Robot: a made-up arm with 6 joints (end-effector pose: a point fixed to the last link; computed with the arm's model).
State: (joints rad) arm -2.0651 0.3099 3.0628 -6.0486 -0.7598 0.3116
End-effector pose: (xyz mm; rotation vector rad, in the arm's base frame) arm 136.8 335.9 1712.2 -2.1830 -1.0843 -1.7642
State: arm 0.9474 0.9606 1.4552 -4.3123 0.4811 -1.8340
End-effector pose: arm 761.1 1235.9 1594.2 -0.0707 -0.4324 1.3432
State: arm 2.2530 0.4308 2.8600 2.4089 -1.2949 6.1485
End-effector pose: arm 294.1 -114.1 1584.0 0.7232 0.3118 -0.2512
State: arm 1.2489 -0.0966 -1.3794 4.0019 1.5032 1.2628
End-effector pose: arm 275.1 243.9 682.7 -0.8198 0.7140 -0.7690
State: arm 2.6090 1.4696 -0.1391 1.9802 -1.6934 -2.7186
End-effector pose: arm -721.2 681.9 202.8 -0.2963 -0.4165 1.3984
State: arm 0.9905 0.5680 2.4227 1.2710 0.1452 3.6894
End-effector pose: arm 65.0 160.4 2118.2 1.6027 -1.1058 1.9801
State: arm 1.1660 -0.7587 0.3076 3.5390 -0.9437 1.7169
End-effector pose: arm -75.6 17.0 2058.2 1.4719 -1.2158 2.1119
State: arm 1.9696 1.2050 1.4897 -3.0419 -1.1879 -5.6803
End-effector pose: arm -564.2 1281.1 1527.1 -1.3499 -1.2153 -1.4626
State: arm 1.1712 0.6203 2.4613 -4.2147 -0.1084 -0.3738
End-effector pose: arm 100.5 178.5 2107.1 -0.1325 -1.4683 -0.6541
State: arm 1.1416 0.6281 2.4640 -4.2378 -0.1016 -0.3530
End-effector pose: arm 108.4 184.2 2106.8 -0.1624 -1.4735 -0.6690
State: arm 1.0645 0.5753 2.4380 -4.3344 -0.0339 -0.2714
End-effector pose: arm 90.5 147.4 2117.5 -0.2312 -1.5347 -0.7173
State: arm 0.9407 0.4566 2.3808 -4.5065 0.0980 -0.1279
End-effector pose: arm 22.9 71.0 2128.3 -0.3342 -1.6670 -0.8173
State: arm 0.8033 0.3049 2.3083 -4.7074 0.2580 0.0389
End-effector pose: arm -96.0 -10.2 2117.2 -0.4366 -1.8446 -0.9666
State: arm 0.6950 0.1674 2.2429 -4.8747 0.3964 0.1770
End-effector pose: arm -222.8 -65.3 2082.2 -0.4998 -2.0093 -1.1196
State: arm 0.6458 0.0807 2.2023 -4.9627 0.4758 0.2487
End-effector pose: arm -305.2 -95.0 2049.3 -0.5136 -2.1075 -1.2134
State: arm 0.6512 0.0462 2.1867 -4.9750 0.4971 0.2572
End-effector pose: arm -333.6 -113.5 2036.2 -0.4965 -2.1347 -1.2325
